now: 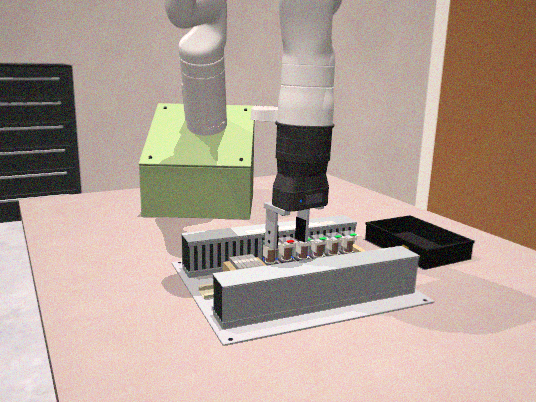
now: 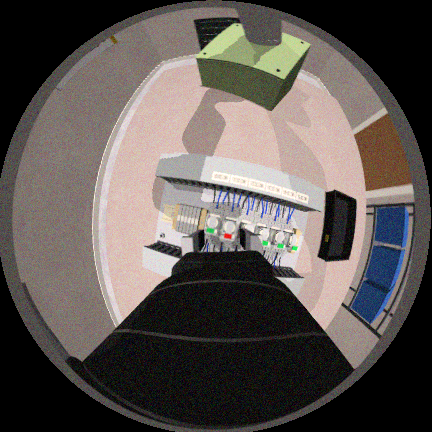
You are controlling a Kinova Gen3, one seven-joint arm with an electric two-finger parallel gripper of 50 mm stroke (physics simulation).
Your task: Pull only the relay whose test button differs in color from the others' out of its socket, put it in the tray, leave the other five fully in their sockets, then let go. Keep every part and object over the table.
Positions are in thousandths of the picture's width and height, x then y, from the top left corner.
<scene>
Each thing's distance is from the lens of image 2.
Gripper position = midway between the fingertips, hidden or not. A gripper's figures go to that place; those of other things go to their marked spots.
my gripper (image 2: 513,547): 0.18 m
white mounting plate (image 2: 402,448): 0.27 m
</scene>
